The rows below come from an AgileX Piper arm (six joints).
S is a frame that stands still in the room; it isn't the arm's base.
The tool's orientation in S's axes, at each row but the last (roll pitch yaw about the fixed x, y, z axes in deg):
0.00 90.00 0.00
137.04 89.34 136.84
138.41 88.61 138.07
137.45 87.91 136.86
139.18 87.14 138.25
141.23 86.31 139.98
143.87 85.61 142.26
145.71 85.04 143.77
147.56 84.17 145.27
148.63 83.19 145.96
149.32 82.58 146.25
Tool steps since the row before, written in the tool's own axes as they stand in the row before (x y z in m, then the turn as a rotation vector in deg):
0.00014 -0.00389 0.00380 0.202 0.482 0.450
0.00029 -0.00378 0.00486 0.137 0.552 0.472
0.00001 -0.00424 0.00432 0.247 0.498 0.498
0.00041 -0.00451 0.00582 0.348 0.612 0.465
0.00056 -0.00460 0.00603 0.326 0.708 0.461
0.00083 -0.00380 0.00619 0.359 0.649 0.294
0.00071 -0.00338 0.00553 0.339 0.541 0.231
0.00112 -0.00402 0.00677 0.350 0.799 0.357
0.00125 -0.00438 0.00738 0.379 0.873 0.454
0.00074 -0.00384 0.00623 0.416 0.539 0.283
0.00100 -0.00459 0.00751 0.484 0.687 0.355
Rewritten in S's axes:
0.00380 -0.00389 -0.00014 0.450 0.482 -0.202
0.00484 -0.00379 -0.00036 0.473 0.551 -0.137
0.00429 -0.00426 -0.00016 0.496 0.499 -0.248
0.00576 -0.00456 -0.00068 0.462 0.616 -0.345
0.00593 -0.00467 -0.00094 0.460 0.711 -0.320
0.00605 -0.00389 -0.00129 0.291 0.657 -0.347
0.00537 -0.00349 -0.00120 0.226 0.550 -0.328
0.00653 -0.00417 -0.00180 0.360 0.804 -0.335
0.00706 -0.00457 -0.00211 0.457 0.876 -0.368
0.00593 -0.00405 -0.00160 0.267 0.553 -0.408
0.00708 -0.00487 -0.00213 0.340 0.702 -0.474

